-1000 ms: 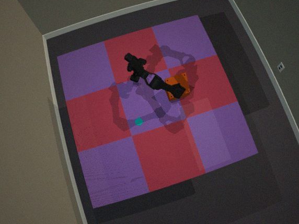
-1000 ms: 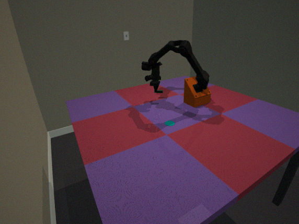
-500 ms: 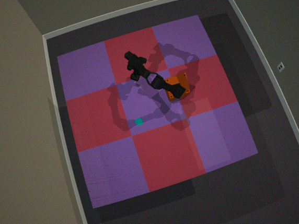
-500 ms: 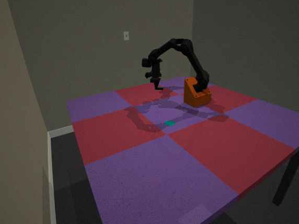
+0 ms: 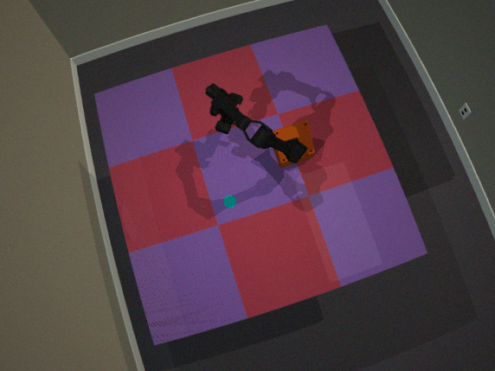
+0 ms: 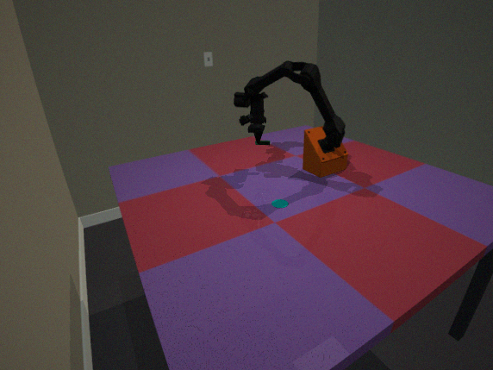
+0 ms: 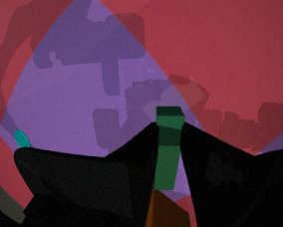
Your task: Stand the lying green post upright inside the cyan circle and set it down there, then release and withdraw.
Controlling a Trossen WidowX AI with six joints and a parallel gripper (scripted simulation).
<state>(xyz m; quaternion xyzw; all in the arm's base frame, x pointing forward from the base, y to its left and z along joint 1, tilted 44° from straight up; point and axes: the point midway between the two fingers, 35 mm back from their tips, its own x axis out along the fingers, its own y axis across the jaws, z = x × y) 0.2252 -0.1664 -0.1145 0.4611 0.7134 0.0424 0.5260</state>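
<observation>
Now: the cyan circle 33 cm to the left of my gripper tip, 12 cm below it and 11 cm ahead of it. Round my gripper tip: green post (2 cm behind, 1 cm to the left).
</observation>
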